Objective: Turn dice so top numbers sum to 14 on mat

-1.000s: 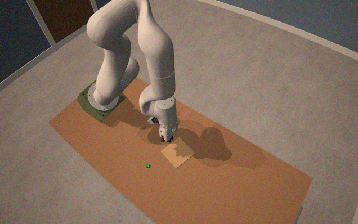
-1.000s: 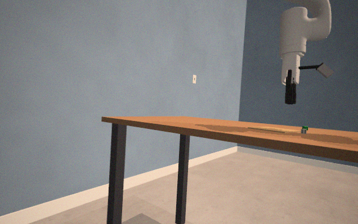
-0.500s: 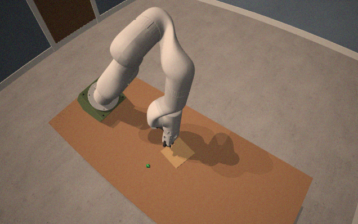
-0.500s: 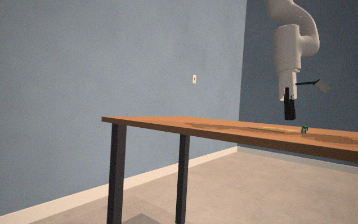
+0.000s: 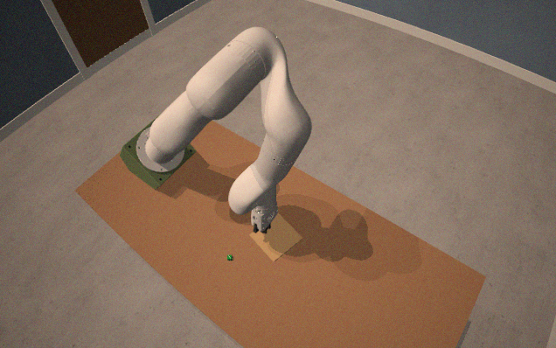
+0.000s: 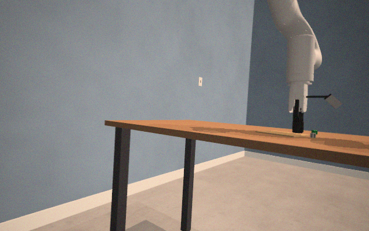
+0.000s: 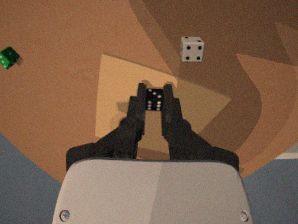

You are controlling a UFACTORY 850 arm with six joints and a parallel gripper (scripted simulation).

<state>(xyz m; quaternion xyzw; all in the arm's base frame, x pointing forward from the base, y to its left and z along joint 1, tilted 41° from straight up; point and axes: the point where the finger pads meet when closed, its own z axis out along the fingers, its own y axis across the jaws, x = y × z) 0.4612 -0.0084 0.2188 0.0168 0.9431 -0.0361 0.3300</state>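
My gripper is now 10 mm above the black die. Round my hand: white die: 50 mm behind, 30 mm to the left, 20 mm below; green die: 50 mm behind, 160 mm to the right, 20 mm below; mat: 50 mm ahead, 30 mm below.
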